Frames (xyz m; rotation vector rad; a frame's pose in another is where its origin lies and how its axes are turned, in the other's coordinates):
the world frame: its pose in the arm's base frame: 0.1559 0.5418 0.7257 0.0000 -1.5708 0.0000
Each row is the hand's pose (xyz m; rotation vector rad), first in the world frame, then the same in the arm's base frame.
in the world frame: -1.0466 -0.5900 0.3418 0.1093 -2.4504 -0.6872
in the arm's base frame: -0.1859 -0.0482 -0.3209 -0.5243 2.1264 0.3804
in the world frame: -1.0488 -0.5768 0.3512 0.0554 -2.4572 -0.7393
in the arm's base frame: -0.1953 -0.0350 -0.3231 -0.5194 2.1021 0.4470
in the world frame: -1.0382 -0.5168 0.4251 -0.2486 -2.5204 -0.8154
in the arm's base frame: -0.2692 0.0250 -0.3125 -0.3566 1.9961 0.6694
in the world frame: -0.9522 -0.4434 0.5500 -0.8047 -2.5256 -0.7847
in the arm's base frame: -0.3941 0.0984 -0.2265 0.0121 1.8536 0.9649
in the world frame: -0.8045 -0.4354 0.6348 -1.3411 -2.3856 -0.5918
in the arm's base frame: -0.4789 0.1064 -0.0788 0.4563 1.7467 1.1770
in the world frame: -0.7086 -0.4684 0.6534 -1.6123 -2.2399 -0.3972
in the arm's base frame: -0.4975 0.0734 0.0171 0.7552 1.7015 1.2489
